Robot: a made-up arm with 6 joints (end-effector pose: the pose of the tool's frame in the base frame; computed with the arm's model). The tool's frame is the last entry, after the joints.
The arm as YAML. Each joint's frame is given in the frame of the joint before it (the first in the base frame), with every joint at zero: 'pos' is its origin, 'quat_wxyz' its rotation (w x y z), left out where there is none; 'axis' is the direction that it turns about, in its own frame. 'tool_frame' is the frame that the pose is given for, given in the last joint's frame.
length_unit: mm
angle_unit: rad
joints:
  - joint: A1
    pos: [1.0, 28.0, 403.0]
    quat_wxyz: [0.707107, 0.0, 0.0, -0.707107]
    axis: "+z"
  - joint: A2
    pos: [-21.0, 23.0, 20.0]
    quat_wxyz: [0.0, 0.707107, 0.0, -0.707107]
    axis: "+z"
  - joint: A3
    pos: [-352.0, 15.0, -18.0]
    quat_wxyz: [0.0, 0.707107, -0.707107, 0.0]
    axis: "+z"
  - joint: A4
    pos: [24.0, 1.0, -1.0]
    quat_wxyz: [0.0, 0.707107, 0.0, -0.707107]
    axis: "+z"
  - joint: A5
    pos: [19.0, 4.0, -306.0]
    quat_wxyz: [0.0, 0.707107, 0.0, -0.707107]
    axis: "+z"
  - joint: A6
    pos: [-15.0, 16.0, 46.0]
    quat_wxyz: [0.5, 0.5, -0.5, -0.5]
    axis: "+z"
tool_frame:
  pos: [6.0, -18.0, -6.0]
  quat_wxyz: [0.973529, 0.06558, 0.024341, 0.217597]
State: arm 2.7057 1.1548 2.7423 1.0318 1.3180 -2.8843
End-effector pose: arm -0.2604 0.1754 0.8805 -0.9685 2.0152 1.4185
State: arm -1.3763 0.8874 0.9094 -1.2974 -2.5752 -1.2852
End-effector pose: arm 0.1490 -0.5966 0.6432 0.6157 -1.3627 1.5091
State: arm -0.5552 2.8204 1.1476 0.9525 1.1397 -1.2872
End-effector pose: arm 0.1114 -0.0459 -0.2038 -1.0637 -0.7313 2.3148
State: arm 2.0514 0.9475 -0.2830 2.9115 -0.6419 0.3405
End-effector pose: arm -0.2024 0.3818 0.3336 0.7494 -0.8937 2.4053
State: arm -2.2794 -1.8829 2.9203 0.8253 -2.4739 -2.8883
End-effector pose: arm 0.1378 0.2477 -0.0495 2.2703 1.2086 -0.5019
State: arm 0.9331 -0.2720 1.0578 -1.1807 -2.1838 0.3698
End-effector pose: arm 0.0051 0.0306 1.0842 0.6992 0.6881 -0.3542
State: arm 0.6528 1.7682 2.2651 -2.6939 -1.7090 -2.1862
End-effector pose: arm 0.5356 0.4786 0.5311 -2.3277 0.9761 -1.0555
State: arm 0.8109 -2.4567 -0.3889 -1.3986 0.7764 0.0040
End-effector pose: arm -0.2315 -0.2085 0.4232 -1.1772 -1.9305 -0.6854
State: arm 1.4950 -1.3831 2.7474 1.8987 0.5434 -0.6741
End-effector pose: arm -0.0532 -0.4604 0.2110 -0.5627 0.5682 -0.1786
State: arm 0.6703 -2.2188 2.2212 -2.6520 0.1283 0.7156
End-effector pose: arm -0.2769 -0.1643 -0.1101 0.2083 0.6346 2.2587
